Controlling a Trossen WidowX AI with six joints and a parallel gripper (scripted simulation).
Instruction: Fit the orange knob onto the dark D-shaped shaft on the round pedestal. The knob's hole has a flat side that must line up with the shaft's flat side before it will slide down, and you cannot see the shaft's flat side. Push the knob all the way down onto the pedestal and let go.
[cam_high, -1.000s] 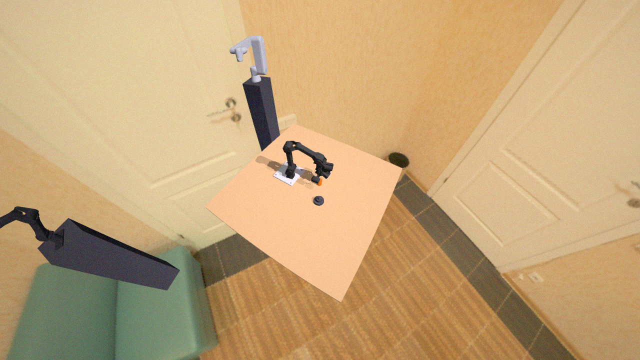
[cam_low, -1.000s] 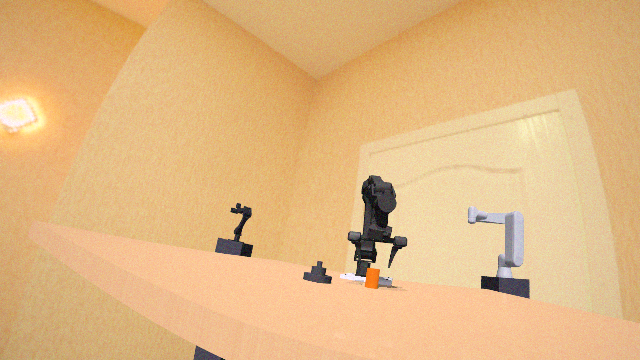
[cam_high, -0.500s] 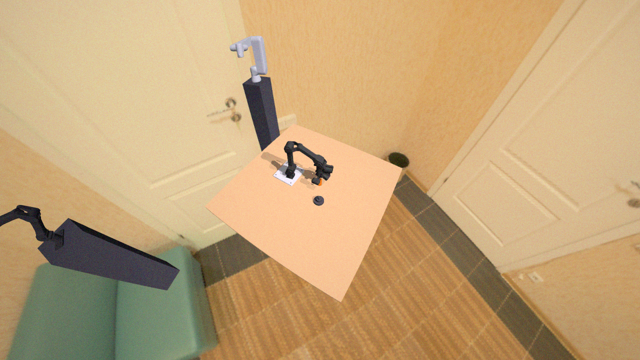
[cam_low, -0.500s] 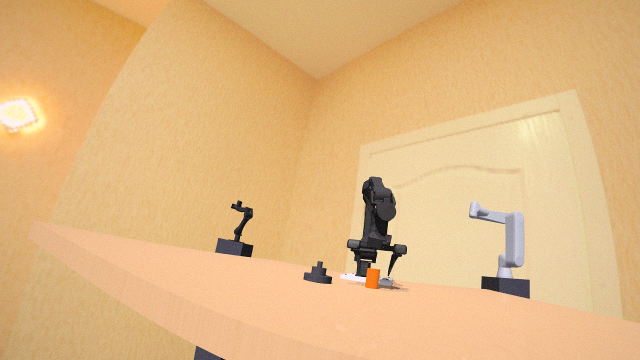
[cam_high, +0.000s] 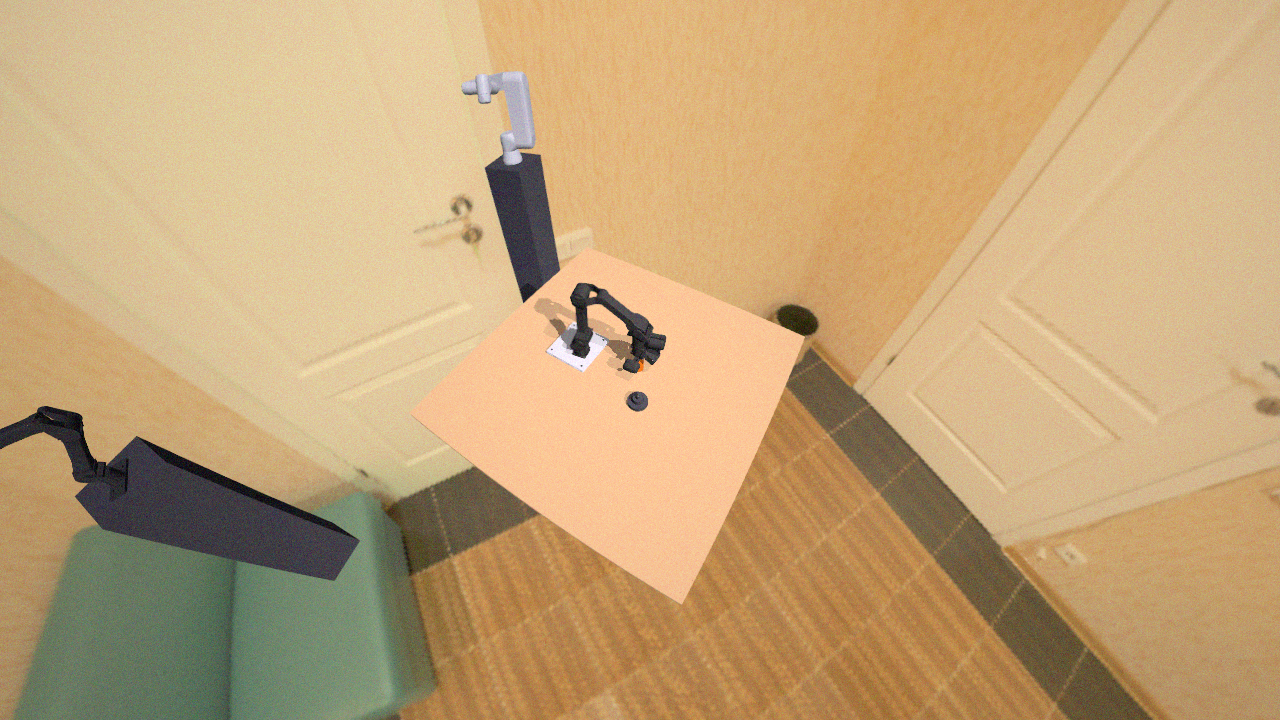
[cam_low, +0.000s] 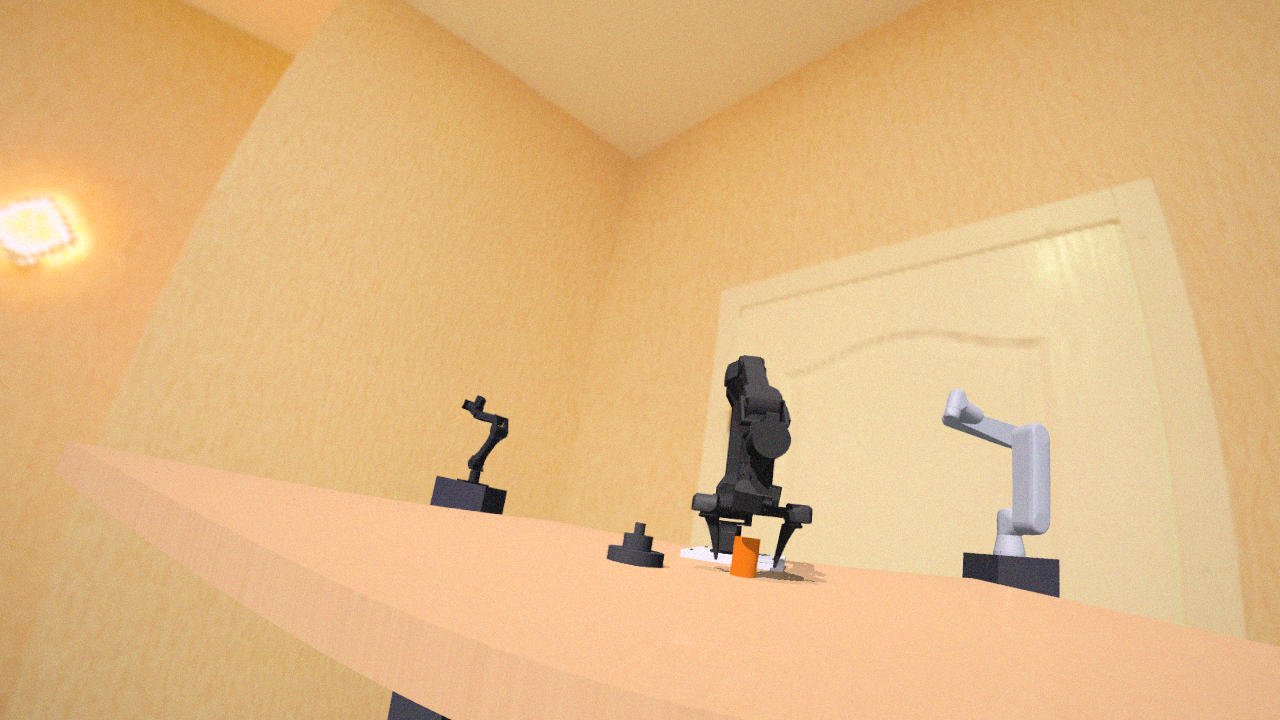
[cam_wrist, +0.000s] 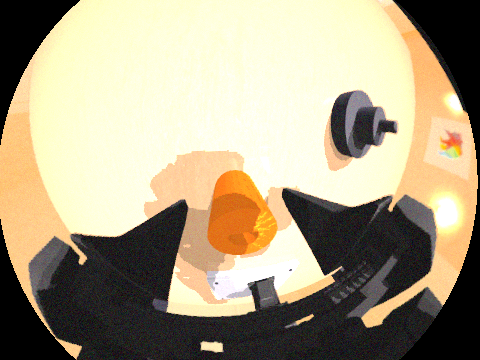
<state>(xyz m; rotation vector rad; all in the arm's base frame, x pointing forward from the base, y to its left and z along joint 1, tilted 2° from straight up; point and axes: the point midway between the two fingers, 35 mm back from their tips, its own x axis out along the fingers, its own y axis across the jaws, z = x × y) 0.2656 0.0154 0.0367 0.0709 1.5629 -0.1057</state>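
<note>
Now: gripper tip 10 mm below the orange knob. The rest, counted from my gripper tip: round pedestal (60 mm ahead, 170 mm to the right, 10 mm above).
</note>
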